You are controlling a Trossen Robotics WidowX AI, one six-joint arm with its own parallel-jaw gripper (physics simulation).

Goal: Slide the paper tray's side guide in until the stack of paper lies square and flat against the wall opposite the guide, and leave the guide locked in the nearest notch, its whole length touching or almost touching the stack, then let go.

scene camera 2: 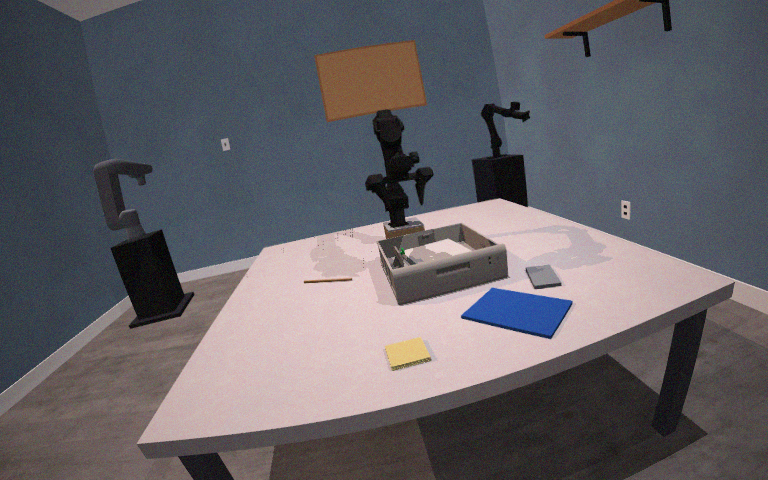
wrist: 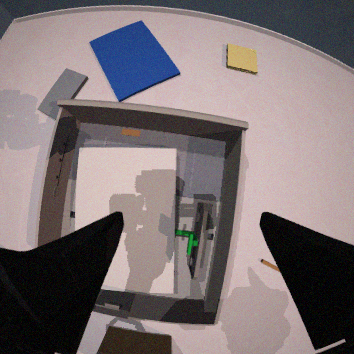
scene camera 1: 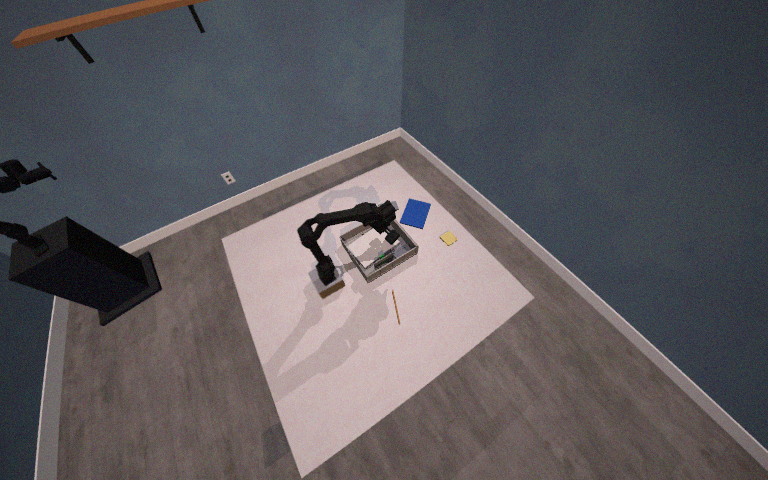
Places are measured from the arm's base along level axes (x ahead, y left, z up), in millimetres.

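Pixels of known places: gripper, fingertip midpoint: (scene camera 2: 406,207) (wrist: 192,219) (scene camera 1: 388,233); arm's base at its link origin: (scene camera 2: 398,224) (scene camera 1: 327,278).
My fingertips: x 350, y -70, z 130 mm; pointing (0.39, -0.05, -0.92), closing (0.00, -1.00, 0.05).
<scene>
Ahead of a thing's pixels: the offset from my fingertips to its top centre. "pt": to the spot under its first point.
The grey paper tray @[dx -15, dy +69, dz -117 mm] (scene camera 1: 396,264) (scene camera 2: 419,280) (wrist: 231,200) stands on the table. A white paper stack @[dx -33, dy +93, dz -173 mm] (scene camera 1: 362,249) (scene camera 2: 447,247) (wrist: 100,190) lies inside; in the wrist view a narrow gap shows along the left wall. The dark side guide @[dx -59, dy -22, dz -132 mm] (scene camera 1: 385,260) (wrist: 201,225) stands near the right wall, apart from the stack's right edge and slightly slanted. Its green part @[pt dx -53, dy -18, dz -135 mm] (scene camera 2: 402,250) (wrist: 191,245) points toward the stack. My gripper (scene camera 2: 405,207) (wrist: 192,219) is open and empty, above the tray, its fingers on either side of the guide in the wrist view. Shadows cover part of the stack.
A blue folder @[dx +332, dy +111, dz -205 mm] (scene camera 1: 415,213) (scene camera 2: 518,312) (wrist: 134,60), yellow notes @[dx +340, dy -157, dz -202 mm] (scene camera 1: 448,237) (scene camera 2: 407,352) (wrist: 242,58) and a grey block @[dx +236, dy +266, dz -203 mm] (scene camera 2: 543,275) (wrist: 64,92) lie beyond the tray's far wall in the wrist view. A pencil @[dx -172, dy -251, dz -206 mm] (scene camera 1: 395,307) (scene camera 2: 327,280) lies beside the tray.
</scene>
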